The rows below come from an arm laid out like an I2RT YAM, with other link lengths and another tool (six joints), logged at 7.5 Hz.
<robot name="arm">
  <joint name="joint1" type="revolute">
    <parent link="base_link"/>
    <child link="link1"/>
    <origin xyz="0 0 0.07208" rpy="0 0 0"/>
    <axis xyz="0 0 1"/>
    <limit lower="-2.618" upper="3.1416"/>
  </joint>
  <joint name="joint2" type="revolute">
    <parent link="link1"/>
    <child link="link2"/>
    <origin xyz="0.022 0.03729 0.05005" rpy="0 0 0"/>
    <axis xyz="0 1 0"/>
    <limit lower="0" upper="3.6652"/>
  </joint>
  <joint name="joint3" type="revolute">
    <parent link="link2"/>
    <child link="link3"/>
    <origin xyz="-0.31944 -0.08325 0" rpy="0 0 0"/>
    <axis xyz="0 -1 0"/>
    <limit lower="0" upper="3.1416"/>
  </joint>
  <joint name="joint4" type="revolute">
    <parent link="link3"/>
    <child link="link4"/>
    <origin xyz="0.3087 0.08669 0.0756" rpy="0 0 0"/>
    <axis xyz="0 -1 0"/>
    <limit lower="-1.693" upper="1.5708"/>
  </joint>
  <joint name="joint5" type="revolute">
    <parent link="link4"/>
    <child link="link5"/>
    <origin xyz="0.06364 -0.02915 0.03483" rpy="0 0 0"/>
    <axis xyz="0 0 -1"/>
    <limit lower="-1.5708" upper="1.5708"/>
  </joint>
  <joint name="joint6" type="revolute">
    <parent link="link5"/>
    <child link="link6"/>
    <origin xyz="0.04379 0 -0.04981" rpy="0 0 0"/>
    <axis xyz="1 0 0"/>
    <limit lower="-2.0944" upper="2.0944"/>
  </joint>
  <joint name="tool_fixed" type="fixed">
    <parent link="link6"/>
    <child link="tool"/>
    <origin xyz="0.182 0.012 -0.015" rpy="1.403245 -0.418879 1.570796"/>
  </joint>
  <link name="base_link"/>
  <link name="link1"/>
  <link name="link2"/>
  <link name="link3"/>
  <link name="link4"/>
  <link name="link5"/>
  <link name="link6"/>
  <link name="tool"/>
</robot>
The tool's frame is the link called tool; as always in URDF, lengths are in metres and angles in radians.
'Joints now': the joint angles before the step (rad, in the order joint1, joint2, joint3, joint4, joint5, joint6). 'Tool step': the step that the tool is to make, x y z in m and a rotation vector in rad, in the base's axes. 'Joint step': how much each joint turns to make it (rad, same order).
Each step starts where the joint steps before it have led.
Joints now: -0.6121 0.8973 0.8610 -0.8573 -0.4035 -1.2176
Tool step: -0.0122 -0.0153 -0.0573 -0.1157 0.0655 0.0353
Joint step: -0.0002 -0.0214 -0.1628 0.1127 0.0825 -0.1170
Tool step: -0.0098 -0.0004 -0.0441 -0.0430 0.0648 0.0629
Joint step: 0.0020 0.0184 -0.1044 0.0651 0.0236 -0.0962
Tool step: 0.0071 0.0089 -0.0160 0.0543 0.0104 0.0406
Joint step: -0.0018 0.0626 -0.0169 0.0348 -0.0553 -0.0158
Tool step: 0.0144 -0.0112 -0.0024 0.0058 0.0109 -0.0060
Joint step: 0.0000 0.0875 0.0366 0.0402 0.0044 0.0046
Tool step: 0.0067 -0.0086 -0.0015 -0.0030 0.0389 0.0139
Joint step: 0.0016 0.0751 0.0506 -0.0137 0.0155 -0.0243
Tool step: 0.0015 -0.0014 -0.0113 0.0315 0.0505 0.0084
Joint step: -0.0017 0.0754 0.0277 -0.0154 -0.0017 -0.0110
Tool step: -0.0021 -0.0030 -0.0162 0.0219 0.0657 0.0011
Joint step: 0.0015 0.0781 0.0199 -0.0107 0.0184 -0.0078
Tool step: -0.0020 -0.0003 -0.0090 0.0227 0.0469 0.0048
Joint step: 0.0003 0.0537 0.0216 -0.0215 0.0063 -0.0074
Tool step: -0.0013 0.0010 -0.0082 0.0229 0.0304 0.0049
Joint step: -0.0018 0.0413 0.0106 -0.0092 -0.0032 -0.0063
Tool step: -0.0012 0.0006 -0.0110 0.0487 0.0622 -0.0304
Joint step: 0.0003 0.0753 0.0338 -0.0275 0.0032 0.0324
